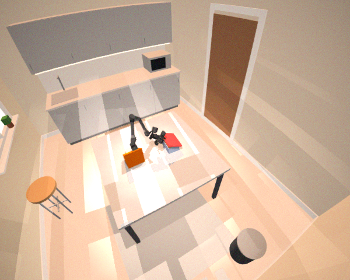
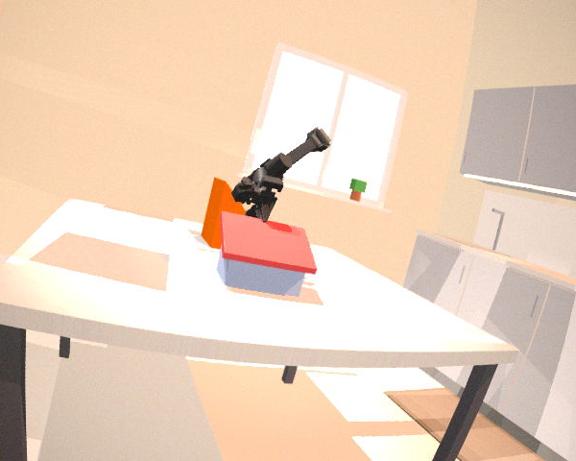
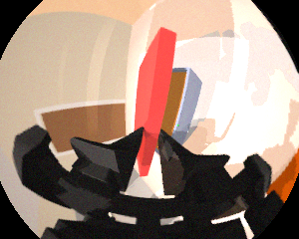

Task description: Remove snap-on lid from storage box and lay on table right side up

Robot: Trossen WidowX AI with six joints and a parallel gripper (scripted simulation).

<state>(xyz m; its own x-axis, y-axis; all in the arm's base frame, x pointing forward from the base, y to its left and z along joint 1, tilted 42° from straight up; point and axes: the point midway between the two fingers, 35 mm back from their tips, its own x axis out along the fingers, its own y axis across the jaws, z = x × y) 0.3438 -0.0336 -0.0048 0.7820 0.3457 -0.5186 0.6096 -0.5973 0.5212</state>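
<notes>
Right now my gripper tip is 80 mm short of the lid, 30 mm above it and 10 mm to the left of it. From my gripper tip the other things lie so: storage box: 100 mm below, 60 mm ahead, 10 mm to the right.
</notes>
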